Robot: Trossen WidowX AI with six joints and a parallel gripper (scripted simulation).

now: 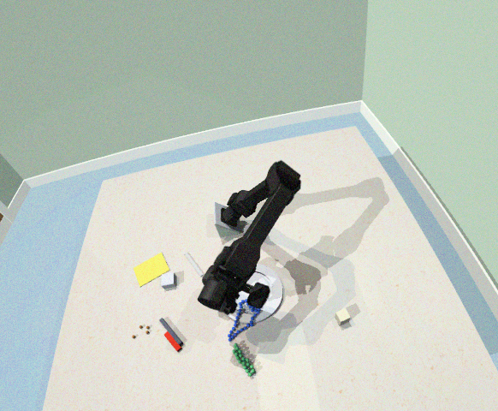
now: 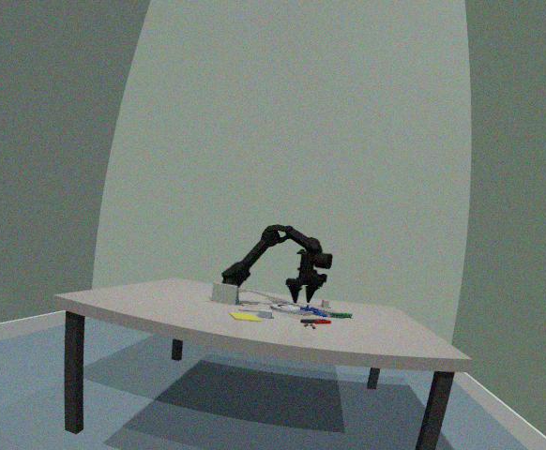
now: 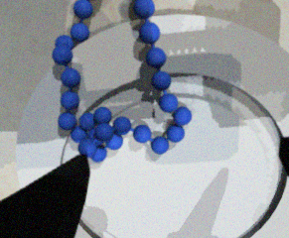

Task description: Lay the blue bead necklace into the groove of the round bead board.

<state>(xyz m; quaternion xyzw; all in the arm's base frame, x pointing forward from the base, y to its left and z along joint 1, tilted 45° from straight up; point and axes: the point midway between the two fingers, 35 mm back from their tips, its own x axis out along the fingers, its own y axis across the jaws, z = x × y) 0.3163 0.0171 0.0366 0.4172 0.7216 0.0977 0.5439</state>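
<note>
The round bead board lies 3 cm behind my gripper tip, 2 cm to the left of it and 3 cm below it. Round my gripper tip: white cube: 10 cm behind, 25 cm to the right, 3 cm below; then grey tool: 9 cm ahead, 22 cm to the right, 3 cm below; then stick: 16 cm behind, 17 cm to the right, 4 cm below.
</note>
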